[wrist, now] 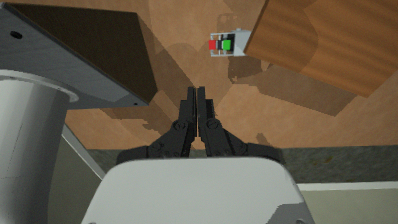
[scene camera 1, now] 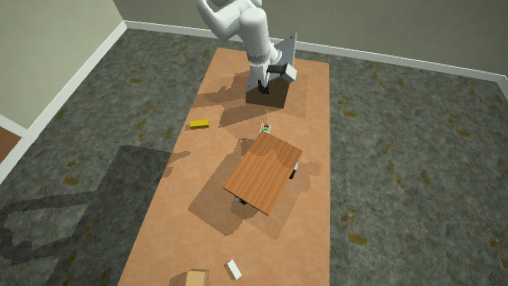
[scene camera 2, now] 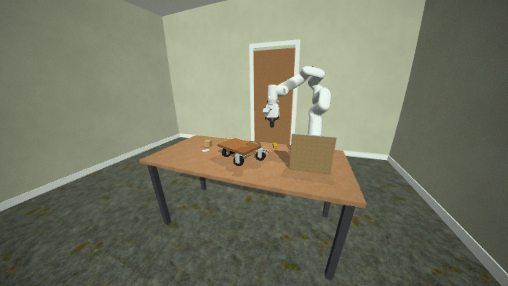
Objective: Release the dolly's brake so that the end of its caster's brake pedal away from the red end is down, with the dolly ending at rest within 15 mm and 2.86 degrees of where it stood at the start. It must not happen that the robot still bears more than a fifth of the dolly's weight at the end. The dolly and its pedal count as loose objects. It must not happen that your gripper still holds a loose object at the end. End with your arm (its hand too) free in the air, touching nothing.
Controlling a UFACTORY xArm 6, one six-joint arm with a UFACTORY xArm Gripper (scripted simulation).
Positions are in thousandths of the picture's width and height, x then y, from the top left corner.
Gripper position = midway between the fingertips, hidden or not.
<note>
In view: my gripper (scene camera 1: 523, 323).
My gripper is seen too in the wrist view (wrist: 496, 440).
</note>
